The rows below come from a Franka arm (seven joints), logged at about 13 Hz.
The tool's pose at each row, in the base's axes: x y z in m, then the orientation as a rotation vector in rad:
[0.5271 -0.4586 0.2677 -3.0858 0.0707 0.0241]
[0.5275 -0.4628 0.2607 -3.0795 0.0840 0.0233]
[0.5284 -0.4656 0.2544 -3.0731 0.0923 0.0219]
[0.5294 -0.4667 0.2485 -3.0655 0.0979 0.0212]
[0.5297 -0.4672 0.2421 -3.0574 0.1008 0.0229]
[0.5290 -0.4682 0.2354 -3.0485 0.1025 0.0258]
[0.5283 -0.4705 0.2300 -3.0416 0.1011 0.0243]
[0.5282 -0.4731 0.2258 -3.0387 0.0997 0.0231]
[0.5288 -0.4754 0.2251 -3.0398 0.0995 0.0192]
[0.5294 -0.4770 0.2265 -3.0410 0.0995 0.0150]
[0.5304 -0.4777 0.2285 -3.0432 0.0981 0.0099]
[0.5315 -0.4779 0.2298 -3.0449 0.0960 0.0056]
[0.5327 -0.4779 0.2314 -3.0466 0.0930 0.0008]
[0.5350 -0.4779 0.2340 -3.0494 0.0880 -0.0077]
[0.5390 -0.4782 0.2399 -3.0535 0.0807 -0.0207]
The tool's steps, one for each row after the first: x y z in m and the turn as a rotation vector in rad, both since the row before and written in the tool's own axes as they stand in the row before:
[0.0007 0.0046 0.0068 0.0061 0.0006 0.0087]
[0.0012 0.0031 0.0061 0.0062 0.0009 0.0054]
[0.0012 0.0014 0.0058 0.0075 0.0003 0.0037]
[0.0004 0.0010 0.0063 0.0080 -0.0013 0.0020]
[-0.0005 0.0016 0.0066 0.0088 -0.0022 0.0013]
[-0.0004 0.0028 0.0052 0.0070 0.0007 -0.0009]
[0.0002 0.0030 0.0039 0.0030 0.0006 -0.0009]
[0.0008 0.0023 0.0005 -0.0010 0.0026 -0.0003]
[0.0007 0.0014 -0.0016 -0.0011 0.0028 -0.0002]
[0.0010 0.0004 -0.0021 -0.0020 0.0034 -0.0011]
[0.0011 0.0000 -0.0013 -0.0015 0.0028 -0.0015]
[0.0012 -0.0002 -0.0016 -0.0015 0.0031 -0.0021]
[0.0023 -0.0004 -0.0026 -0.0025 0.0055 -0.0036]
[0.0040 -0.0005 -0.0059 -0.0037 0.0084 -0.0052]

